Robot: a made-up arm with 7 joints. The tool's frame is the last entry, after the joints.
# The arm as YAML. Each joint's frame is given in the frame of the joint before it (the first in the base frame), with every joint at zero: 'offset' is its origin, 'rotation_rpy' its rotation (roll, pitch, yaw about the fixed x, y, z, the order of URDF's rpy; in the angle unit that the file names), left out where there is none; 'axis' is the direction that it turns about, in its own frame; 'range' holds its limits. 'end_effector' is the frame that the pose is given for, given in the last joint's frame.
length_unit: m
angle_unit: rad
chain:
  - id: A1
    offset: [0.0, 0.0, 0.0]
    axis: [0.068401, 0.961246, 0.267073]
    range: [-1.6, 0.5]
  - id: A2
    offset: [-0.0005, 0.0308, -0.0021]
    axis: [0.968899, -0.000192, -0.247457]
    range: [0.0, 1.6]
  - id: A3
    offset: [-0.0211, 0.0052, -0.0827]
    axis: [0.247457, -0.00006, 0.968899]
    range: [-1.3, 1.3]
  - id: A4
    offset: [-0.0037, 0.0, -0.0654]
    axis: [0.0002, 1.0, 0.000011]
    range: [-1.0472, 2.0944]
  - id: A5
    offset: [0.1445, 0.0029, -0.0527]
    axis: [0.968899, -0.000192, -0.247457]
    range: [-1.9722, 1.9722]
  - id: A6
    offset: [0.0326, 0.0, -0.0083]
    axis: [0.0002, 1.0, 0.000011]
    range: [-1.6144, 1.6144]
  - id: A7
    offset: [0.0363, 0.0, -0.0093]
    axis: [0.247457, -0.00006, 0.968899]
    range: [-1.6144, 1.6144]
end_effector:
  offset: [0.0, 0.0, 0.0]
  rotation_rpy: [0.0, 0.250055, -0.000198]
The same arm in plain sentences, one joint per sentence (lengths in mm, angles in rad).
The arm has seven revolute joints in a row. What follows holds with every joint at zero, and every direction is one of the base frame's. The first joint sits at the same point as the base frame's origin and rotates about the direction (0.068403, 0.961235, 0.26711), from -1.6000 to 0.5000 rad. The second joint sits 0.5 mm along -x and 30.8 mm along +y and 2.1 mm along -z from the first joint and rotates about the direction (0.968889, -0.0002, -0.247497), from 0.0000 to 1.6000 rad. The third joint sits 21.1 mm along -x and 5.2 mm along +y and 82.7 mm along -z from the second joint and rotates about the direction (0.247497, -0.0001, 0.968889), from -1.3000 to 1.3000 rad. The fourth joint sits 3.7 mm along -x and 65.4 mm along -z from the third joint and rotates about the direction (0.0002, 1, 0), from -1.0472 to 2.0944 rad. The fifth joint sits 144.5 mm along +x and 2.9 mm along +y and 52.7 mm along -z from the fourth joint and rotates about the direction (0.968889, -0.0002, -0.247497), from -1.9722 to 1.9722 rad. The sixth joint sits 32.6 mm along +x and 8.3 mm along -z from the fifth joint and rotates about the direction (0.0002, 1, 0), from -1.6144 to 1.6144 rad. The seventh joint sits 36.3 mm along +x and 9.3 mm along -z from the sixth joint and rotates about the direction (0.247497, -0.0001, 0.968889), from -1.6144 to 1.6144 rad. The tool frame, which is the frame that the pose is given for, sits at the same point as the seventh joint; its axes are the base frame's turned by roll 0.0000, pitch 0.2501 and yaw -0.0002 rad (as in URDF: about the fixed x, then y, then z).
